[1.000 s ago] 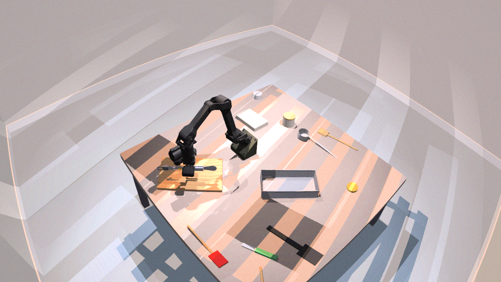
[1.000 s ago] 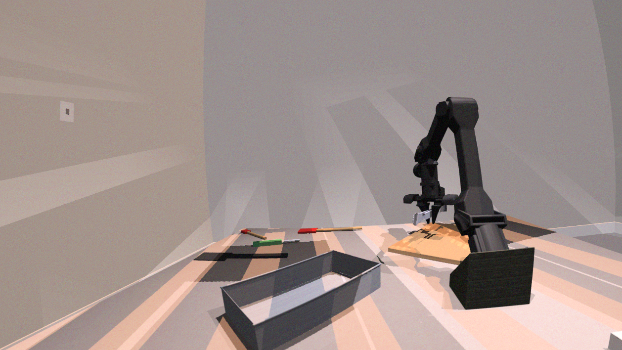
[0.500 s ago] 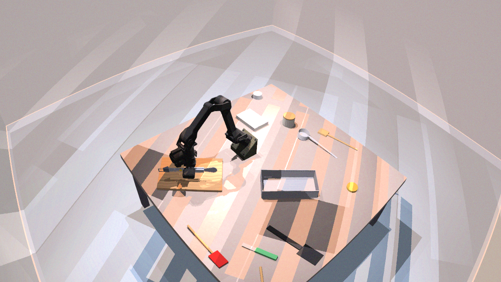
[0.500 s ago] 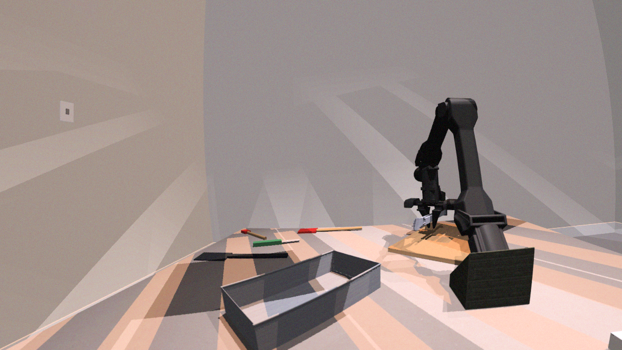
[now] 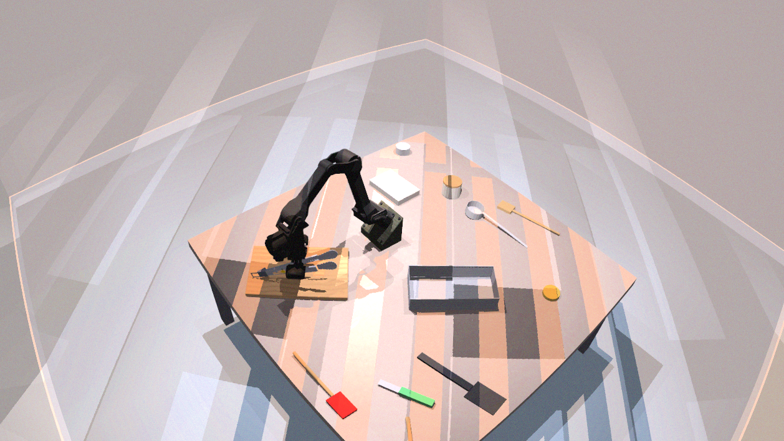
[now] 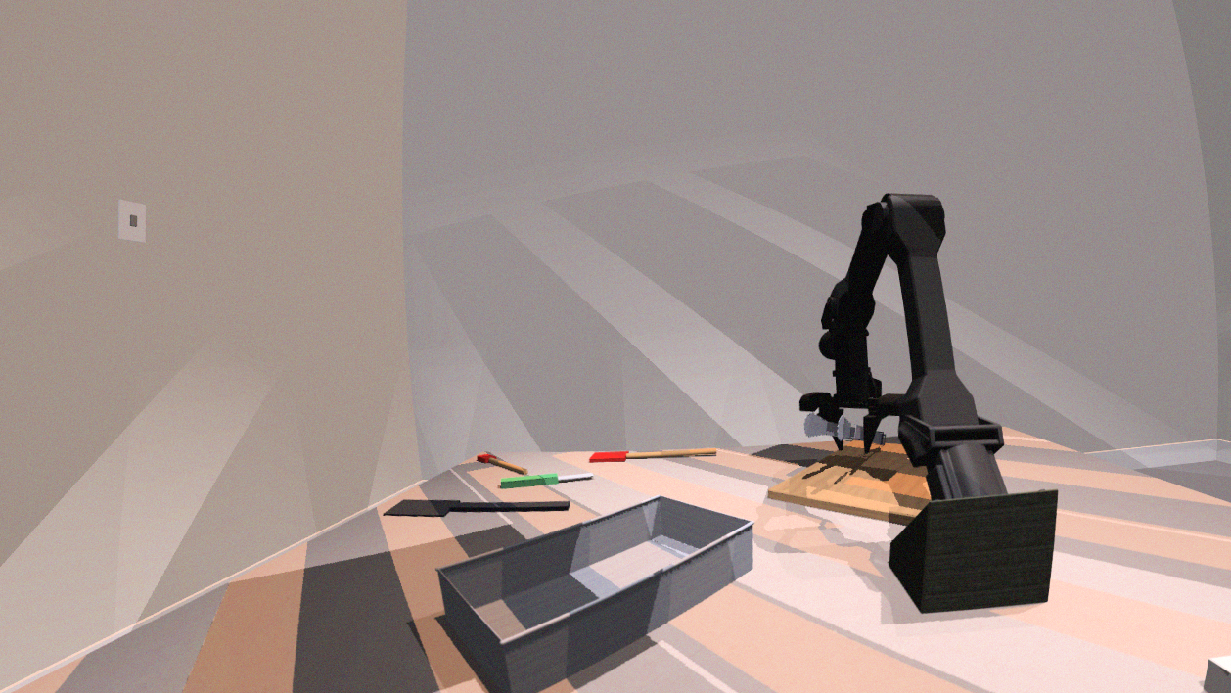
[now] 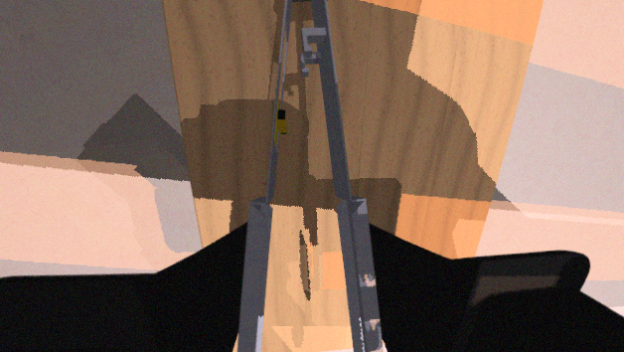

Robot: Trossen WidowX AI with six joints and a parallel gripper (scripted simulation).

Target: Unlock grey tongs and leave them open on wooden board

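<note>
The wooden board is 40 mm below my gripper tip, 40 mm behind it and 20 mm to the left of it. The rest, counted from my gripper tip: grey roasting tin (390 mm ahead, 350 mm to the left, 20 mm below); then red spatula (400 mm ahead, 230 mm to the right, 40 mm below); then yellow lock piece (50 mm to the right, 30 mm behind, 20 mm above).
</note>
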